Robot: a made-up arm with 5 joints. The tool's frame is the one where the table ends. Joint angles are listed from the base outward.
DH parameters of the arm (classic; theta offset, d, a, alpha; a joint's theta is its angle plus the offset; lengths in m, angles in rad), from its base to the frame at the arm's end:
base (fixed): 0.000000 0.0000 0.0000 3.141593
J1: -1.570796 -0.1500 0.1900 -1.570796
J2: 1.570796 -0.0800 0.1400 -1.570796
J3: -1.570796 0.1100 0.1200 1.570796
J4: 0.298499 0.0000 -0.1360 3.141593
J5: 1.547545 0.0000 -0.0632 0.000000
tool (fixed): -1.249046 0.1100 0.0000 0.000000
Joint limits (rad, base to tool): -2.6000..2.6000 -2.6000..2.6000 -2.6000..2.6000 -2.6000..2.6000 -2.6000..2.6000
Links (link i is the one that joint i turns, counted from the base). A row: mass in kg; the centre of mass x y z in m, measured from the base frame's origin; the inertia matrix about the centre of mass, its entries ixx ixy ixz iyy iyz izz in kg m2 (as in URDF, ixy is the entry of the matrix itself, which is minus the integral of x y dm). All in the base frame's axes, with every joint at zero. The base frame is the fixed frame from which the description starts. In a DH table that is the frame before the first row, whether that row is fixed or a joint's. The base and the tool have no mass.
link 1: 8.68; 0.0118 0.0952 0.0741; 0.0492 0 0 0.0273 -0.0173 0.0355
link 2: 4.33; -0.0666 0.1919 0.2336; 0.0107 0 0.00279 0.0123 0 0.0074
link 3: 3.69; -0.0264 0.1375 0.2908; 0.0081 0.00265 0 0.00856 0 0.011
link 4: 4.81; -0.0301 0.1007 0.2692; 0.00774 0.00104 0 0.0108 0 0.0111
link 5: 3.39; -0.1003 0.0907 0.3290; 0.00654 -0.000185 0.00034 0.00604 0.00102 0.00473
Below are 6 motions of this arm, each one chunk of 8 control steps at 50 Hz.
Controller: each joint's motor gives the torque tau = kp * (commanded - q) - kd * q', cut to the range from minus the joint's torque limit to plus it. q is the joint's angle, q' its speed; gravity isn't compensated. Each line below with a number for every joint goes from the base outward.
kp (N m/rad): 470 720 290 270 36
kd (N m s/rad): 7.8 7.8 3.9 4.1 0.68
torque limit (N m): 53 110 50 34 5.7
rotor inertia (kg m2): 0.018 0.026 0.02 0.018 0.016
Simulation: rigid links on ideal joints. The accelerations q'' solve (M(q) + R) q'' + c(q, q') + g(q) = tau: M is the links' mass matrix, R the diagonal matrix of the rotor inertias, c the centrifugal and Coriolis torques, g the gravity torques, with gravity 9.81 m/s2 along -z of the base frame. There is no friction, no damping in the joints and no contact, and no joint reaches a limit. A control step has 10 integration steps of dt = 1/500 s. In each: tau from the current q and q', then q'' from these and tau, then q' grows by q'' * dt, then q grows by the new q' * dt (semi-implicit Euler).
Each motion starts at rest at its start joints. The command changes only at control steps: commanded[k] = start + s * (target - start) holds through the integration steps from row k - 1 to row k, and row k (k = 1, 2, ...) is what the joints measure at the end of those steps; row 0 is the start. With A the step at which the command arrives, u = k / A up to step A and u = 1 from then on. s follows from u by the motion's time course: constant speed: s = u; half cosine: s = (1 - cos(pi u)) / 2; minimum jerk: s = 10 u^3 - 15 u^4 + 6 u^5; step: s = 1 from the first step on.
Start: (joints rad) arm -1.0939 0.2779 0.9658 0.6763 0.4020
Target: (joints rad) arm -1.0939 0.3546 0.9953 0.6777 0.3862
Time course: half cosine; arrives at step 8
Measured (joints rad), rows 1 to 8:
1: -1.0925 0.2820 0.9616 0.6697 0.3963
2: -1.0899 0.2942 0.9581 0.6614 0.3876
3: -1.0881 0.3126 0.9605 0.6573 0.3815
4: -1.0885 0.3331 0.9669 0.6559 0.3787
5: -1.0909 0.3522 0.9740 0.6544 0.3776
6: -1.0945 0.3681 0.9800 0.6522 0.3771
7: -1.0980 0.3794 0.9840 0.6496 0.3766
8: -1.1005 0.3851 0.9857 0.6475 0.3763

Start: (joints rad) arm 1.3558 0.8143 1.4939 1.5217 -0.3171
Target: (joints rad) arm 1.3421 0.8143 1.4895 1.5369 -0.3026
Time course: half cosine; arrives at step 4
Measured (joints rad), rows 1 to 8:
1: 1.3570 0.8207 1.4931 1.5148 -0.3153
2: 1.3576 0.8346 1.4917 1.5064 -0.3041
3: 1.3544 0.8495 1.4907 1.5060 -0.2841
4: 1.3470 0.8611 1.4898 1.5127 -0.2650
5: 1.3386 0.8676 1.4887 1.5209 -0.2553
6: 1.3326 0.8687 1.4871 1.5263 -0.2564
7: 1.3309 0.8653 1.4852 1.5279 -0.2637
8: 1.3331 0.8589 1.4843 1.5263 -0.2719

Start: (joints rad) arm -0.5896 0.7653 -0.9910 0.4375 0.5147
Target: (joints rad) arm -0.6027 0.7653 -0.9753 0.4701 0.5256
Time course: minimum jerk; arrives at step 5
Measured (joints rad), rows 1 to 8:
1: -0.5889 0.7752 -0.9933 0.4397 0.5163
2: -0.5896 0.7889 -0.9948 0.4413 0.5263
3: -0.5944 0.7948 -0.9913 0.4449 0.5429
4: -0.6013 0.7926 -0.9859 0.4527 0.5566
5: -0.6062 0.7873 -0.9836 0.4609 0.5600
6: -0.6071 0.7839 -0.9839 0.4659 0.5546
7: -0.6052 0.7838 -0.9842 0.4674 0.5467
8: -0.6025 0.7854 -0.9836 0.4664 0.5419

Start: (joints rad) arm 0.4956 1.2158 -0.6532 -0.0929 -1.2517
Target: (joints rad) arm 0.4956 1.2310 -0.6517 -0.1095 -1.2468
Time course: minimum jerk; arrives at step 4
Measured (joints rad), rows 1 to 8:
1: 0.4957 1.2251 -0.6533 -0.0961 -1.2543
2: 0.4965 1.2421 -0.6545 -0.1096 -1.2541
3: 0.4970 1.2584 -0.6551 -0.1305 -1.2430
4: 0.4965 1.2694 -0.6549 -0.1498 -1.2209
5: 0.4954 1.2736 -0.6548 -0.1608 -1.1967
6: 0.4943 1.2718 -0.6549 -0.1617 -1.1819
7: 0.4937 1.2666 -0.6550 -0.1552 -1.1826
8: 0.4938 1.2606 -0.6547 -0.1456 -1.1967

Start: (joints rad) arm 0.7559 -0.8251 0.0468 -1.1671 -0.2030
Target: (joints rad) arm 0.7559 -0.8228 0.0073 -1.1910 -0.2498
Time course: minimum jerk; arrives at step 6
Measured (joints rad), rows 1 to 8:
1: 0.7560 -0.8270 0.0366 -1.1626 -0.2009
2: 0.7560 -0.8298 0.0226 -1.1574 -0.1988
3: 0.7556 -0.8318 0.0118 -1.1588 -0.2036
4: 0.7549 -0.8325 0.0022 -1.1665 -0.2161
5: 0.7546 -0.8310 -0.0057 -1.1753 -0.2299
6: 0.7550 -0.8274 -0.0100 -1.1805 -0.2385
7: 0.7559 -0.8234 -0.0113 -1.1820 -0.2413
8: 0.7567 -0.8211 -0.0119 -1.1817 -0.2411

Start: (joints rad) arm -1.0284 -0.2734 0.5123 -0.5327 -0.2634
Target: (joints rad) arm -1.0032 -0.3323 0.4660 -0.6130 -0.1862
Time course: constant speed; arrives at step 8
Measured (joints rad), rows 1 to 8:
1: -1.0283 -0.2729 0.5034 -0.5312 -0.2653
2: -1.0271 -0.2740 0.4911 -0.5342 -0.2677
3: -1.0246 -0.2789 0.4833 -0.5448 -0.2654
4: -1.0211 -0.2872 0.4784 -0.5583 -0.2554
5: -1.0171 -0.2973 0.4735 -0.5704 -0.2395
6: -1.0127 -0.3078 0.4678 -0.5799 -0.2222
7: -1.0079 -0.3176 0.4617 -0.5879 -0.2073
8: -1.0032 -0.3262 0.4556 -0.5959 -0.1962

